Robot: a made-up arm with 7 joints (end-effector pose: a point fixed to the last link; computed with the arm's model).
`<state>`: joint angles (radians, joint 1 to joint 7).
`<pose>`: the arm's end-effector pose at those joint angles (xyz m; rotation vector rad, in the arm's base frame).
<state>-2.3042 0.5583 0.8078 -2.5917 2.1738 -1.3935 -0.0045</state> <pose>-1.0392 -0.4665 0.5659 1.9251 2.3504 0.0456</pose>
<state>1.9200 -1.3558 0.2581 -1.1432 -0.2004 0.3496 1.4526</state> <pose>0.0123 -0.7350 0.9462 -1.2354 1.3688 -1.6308</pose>
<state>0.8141 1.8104 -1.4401 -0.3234 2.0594 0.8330 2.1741</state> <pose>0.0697 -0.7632 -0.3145 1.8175 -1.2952 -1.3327</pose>
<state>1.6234 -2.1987 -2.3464 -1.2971 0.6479 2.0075 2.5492</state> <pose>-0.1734 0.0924 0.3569 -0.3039 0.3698 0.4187</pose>
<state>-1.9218 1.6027 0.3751 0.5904 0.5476 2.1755 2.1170</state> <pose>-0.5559 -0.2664 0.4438 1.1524 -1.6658 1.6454</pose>
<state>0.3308 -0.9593 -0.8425 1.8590 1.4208 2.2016 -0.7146</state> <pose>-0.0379 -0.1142 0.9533 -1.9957 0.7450 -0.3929</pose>
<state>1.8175 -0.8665 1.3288 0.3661 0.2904 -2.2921 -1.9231</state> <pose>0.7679 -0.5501 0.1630 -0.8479 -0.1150 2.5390</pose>
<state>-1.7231 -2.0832 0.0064 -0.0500 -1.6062 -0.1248 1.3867</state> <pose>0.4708 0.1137 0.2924 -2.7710 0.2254 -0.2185</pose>
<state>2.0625 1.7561 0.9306 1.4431 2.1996 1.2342 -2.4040</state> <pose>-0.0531 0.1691 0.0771 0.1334 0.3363 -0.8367</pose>
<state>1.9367 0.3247 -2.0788 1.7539 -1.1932 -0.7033 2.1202</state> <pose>-0.0693 0.0970 -0.0468 -1.4781 -1.2957 1.9299</pose>
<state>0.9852 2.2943 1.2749 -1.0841 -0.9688 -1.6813 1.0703</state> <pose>0.2057 0.1600 -0.5810 1.3403 0.0572 -1.6429</pose>
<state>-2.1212 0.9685 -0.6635 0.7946 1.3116 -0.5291 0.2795</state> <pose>-0.1142 -1.1464 -0.2389 0.1979 -1.9800 -1.1070</pose>
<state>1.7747 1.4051 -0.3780 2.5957 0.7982 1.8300 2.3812</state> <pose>0.2368 -0.5159 0.1713 -0.9548 -0.7090 -1.5774</pose>
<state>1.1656 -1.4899 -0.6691 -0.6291 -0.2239 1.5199 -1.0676</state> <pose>0.0722 -0.3451 1.0189 -1.1985 -0.2254 1.1512</pose>
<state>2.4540 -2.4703 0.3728 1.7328 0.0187 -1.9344 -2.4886</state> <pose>0.0052 -0.4800 -0.0376 -1.1204 -0.0482 -0.2801</pose>
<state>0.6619 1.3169 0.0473 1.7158 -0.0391 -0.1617 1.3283</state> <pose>-0.3538 -0.7181 0.3778 -0.6571 0.6381 -1.6397</pose>
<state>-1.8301 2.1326 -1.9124 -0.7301 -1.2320 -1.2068 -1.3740</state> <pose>0.4182 0.3930 0.0798 1.6133 -1.0243 -0.5262</pose>
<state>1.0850 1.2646 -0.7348 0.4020 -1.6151 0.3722 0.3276</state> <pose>-0.4149 0.1146 -0.2026 2.2333 1.0313 -0.6657</pose>
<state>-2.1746 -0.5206 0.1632 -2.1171 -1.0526 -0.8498 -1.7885</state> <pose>0.4723 -0.7084 -0.0348 -1.2107 1.2724 2.4355</pose>
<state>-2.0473 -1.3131 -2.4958 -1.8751 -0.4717 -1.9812 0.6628</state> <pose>-0.1014 -0.0509 -0.6460 0.7383 0.3265 -2.5536</pose>
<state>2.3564 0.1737 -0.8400 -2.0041 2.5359 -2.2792 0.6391</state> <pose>0.2586 -1.3384 0.6087 -1.3581 0.5803 -0.4693</pose>
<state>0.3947 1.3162 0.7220 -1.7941 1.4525 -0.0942 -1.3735</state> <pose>0.3047 0.2144 0.3457 0.1636 0.9416 -1.9701</pose>
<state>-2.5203 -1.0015 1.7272 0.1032 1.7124 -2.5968 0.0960</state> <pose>-0.6694 -1.1526 0.1241 -0.0672 1.7126 -0.9023</pose>
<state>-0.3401 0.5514 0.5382 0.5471 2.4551 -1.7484 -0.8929</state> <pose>-0.3387 0.0057 0.8592 -1.3185 1.1420 -1.5289</pose>
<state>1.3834 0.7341 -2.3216 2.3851 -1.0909 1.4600 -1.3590</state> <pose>-0.2580 0.0662 -0.1018 -0.4468 -0.1305 -2.2663</pose>
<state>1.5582 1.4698 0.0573 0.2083 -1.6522 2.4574 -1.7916</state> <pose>-0.1833 -0.7545 -0.2491 0.3792 0.0345 0.2367</pose>
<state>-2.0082 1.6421 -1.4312 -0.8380 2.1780 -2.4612 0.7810</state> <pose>0.6229 -0.9175 0.5455 1.2348 -1.6024 -0.3835</pose>
